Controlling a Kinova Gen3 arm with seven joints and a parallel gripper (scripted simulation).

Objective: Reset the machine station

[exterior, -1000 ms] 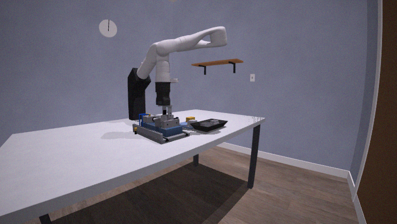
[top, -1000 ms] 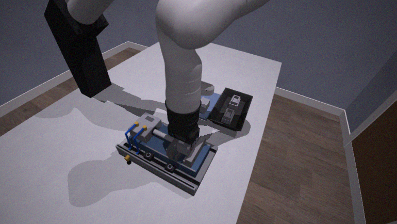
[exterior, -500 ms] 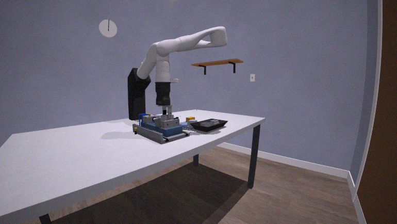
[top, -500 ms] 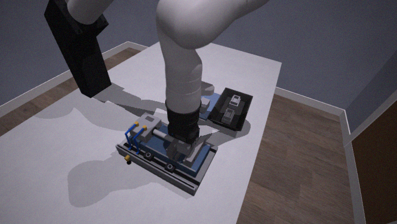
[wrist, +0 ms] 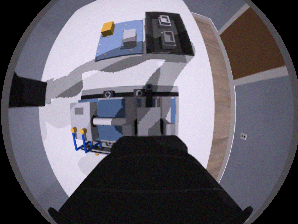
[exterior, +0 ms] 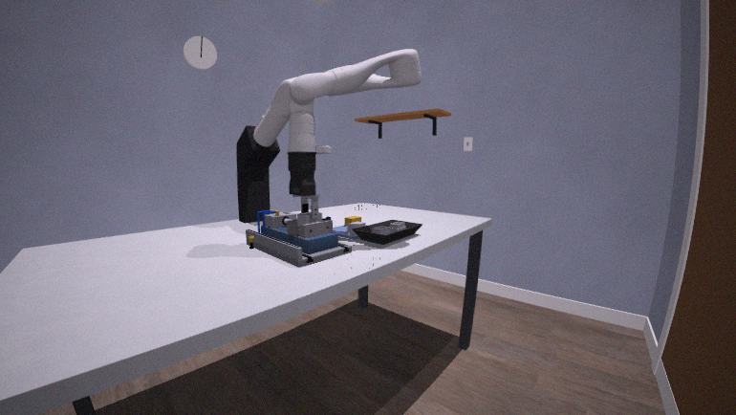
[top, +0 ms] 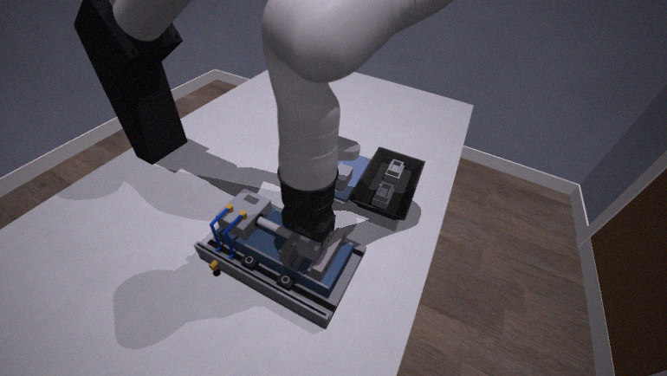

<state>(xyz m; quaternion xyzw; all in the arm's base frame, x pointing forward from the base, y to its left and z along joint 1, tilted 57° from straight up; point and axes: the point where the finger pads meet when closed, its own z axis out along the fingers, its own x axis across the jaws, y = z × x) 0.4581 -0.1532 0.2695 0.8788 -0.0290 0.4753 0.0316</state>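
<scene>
Right now my hand is 5 cm above the fixed jaw and 3 cm short of it. The rest, counted from my hand: black outfeed tray (29 cm to the left, 12 cm below, 11 cm ahead); vise (9 cm below, 7 cm behind, 1 cm to the left); gray aluminum blank (26 cm to the left, 10 cm below, 2 cm behind).
</scene>
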